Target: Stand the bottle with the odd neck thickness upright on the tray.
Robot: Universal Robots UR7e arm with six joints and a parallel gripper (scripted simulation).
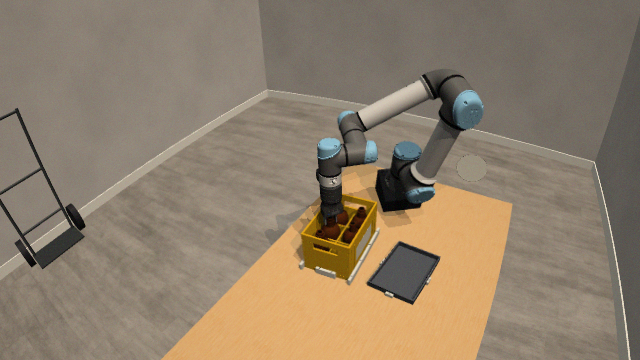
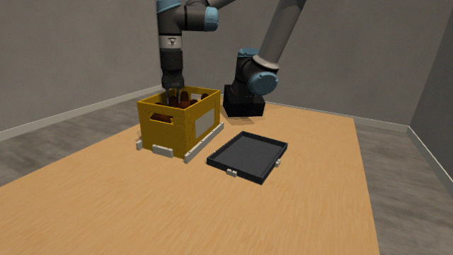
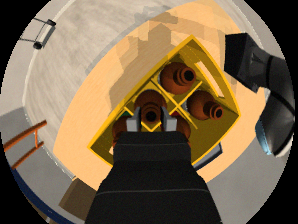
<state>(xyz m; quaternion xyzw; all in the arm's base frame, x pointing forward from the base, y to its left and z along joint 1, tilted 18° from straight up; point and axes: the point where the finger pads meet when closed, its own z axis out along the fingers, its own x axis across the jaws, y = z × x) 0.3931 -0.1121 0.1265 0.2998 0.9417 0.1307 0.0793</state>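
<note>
My gripper is now 1 cm past the yellow crate, 4 cm to the right of it and 8 cm above it. Also, from my hand: dark tray (4 cm behind, 32 cm to the left, 15 cm below); then bottle (2 cm behind, 9 cm to the left, 7 cm below).
</note>
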